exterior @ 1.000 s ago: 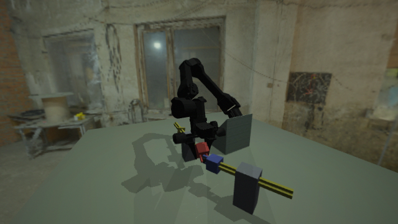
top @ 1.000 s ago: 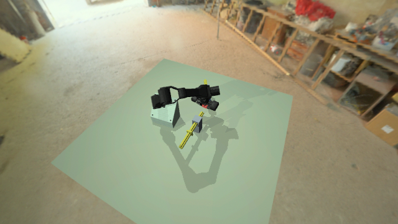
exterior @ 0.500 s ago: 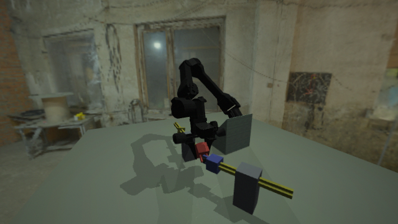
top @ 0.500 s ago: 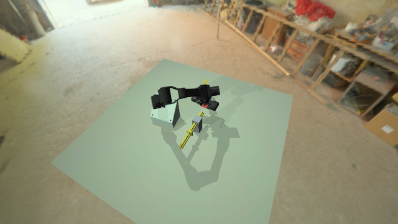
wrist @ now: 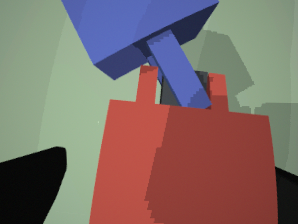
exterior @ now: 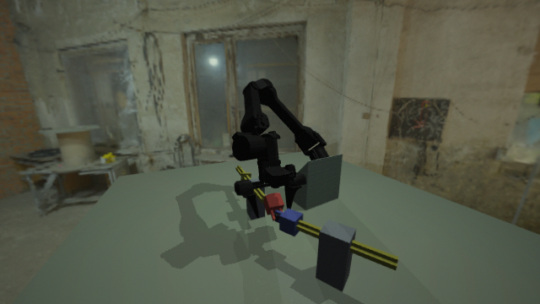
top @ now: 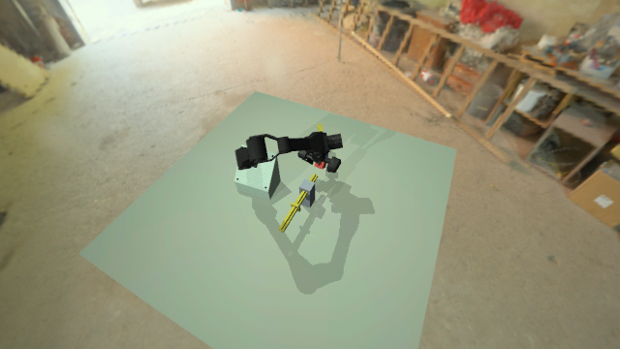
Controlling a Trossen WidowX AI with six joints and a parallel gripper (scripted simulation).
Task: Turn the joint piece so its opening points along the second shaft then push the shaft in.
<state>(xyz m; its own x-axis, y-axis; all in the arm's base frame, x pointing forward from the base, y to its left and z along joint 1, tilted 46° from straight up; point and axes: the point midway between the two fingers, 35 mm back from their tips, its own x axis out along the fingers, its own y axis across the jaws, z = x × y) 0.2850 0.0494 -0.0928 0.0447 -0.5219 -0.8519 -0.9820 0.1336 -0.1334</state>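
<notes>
Now: gripper tip 3 cm below the red joint piece.
</notes>
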